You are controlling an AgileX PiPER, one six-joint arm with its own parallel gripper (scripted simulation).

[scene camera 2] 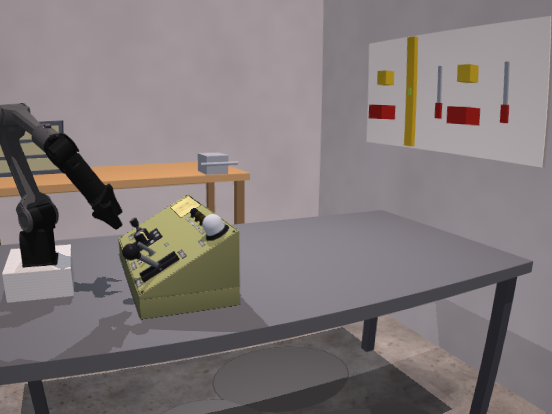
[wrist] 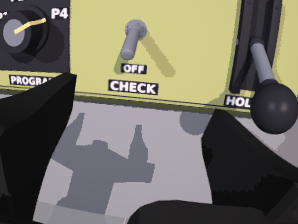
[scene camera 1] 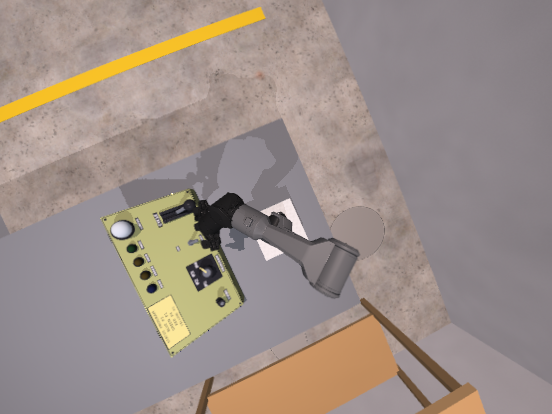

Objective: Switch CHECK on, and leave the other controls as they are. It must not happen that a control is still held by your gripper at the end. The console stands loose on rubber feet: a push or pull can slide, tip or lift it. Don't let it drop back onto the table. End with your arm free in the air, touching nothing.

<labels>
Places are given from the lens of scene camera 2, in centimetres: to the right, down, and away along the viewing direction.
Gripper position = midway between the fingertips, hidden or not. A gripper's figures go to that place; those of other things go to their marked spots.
my gripper point(scene camera 2: 119, 220): -40, 3, 106
olive console point(scene camera 2: 200, 250): -18, 10, 102
</labels>
